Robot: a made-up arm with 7 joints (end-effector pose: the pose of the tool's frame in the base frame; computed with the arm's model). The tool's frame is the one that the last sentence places. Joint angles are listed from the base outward.
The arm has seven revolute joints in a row. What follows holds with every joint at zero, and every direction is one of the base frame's. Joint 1 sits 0.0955 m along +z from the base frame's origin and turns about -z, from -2.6 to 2.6 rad. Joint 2 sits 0.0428 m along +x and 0.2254 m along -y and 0.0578 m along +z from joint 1 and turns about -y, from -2.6 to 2.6 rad. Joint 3 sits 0.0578 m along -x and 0.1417 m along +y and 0.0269 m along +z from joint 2 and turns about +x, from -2.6 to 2.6 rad. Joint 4 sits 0.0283 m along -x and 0.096 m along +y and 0.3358 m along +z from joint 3 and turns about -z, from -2.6 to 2.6 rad. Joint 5 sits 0.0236 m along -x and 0.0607 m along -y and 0.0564 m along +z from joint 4 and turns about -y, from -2.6 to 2.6 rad. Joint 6 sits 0.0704 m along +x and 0.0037 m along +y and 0.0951 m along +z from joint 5 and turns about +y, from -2.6 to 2.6 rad. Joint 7 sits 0.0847 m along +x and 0.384 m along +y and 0.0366 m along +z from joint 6 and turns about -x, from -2.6 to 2.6 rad. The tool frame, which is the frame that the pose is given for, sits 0.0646 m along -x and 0.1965 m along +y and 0.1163 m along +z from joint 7; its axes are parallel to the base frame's.
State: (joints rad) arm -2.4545 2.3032 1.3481 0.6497 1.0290 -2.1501 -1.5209
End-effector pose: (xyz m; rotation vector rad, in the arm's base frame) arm 0.3572 0.0547 -0.1242 -1.6412 0.8940 1.9217
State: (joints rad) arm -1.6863 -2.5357 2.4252 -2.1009 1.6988 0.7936 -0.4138
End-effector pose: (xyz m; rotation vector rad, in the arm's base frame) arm 0.1950 -0.0461 0.9052 1.4063 -0.1562 0.4697
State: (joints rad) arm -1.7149 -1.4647 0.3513 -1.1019 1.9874 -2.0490 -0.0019
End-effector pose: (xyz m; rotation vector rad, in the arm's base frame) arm -0.1525 0.3817 0.7619 1.6139 -1.2080 -0.5722
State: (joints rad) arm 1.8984 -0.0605 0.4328 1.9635 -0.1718 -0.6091 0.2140
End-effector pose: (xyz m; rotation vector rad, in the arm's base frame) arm -0.5862 -0.3025 0.6218 -0.1213 -0.5514 2.4018
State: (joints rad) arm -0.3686 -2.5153 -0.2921 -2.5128 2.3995 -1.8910 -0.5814
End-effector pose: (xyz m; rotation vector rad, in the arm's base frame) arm 0.5941 0.0052 0.1196 -0.0695 -1.0184 -1.8473
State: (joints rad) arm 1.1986 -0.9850 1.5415 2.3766 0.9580 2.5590 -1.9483
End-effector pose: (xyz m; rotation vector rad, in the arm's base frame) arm -0.5391 -0.1732 0.1829 0.5861 0.1314 0.3493
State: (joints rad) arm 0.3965 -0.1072 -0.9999 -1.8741 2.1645 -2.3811 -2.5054
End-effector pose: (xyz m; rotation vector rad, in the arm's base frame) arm 0.0041 0.2335 0.4076 -0.2831 1.1800 -1.5348
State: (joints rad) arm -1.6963 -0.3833 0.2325 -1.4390 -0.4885 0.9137 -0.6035
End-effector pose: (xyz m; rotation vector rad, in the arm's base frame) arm -0.2493 -0.1987 0.8717 -1.7214 1.2148 2.1642
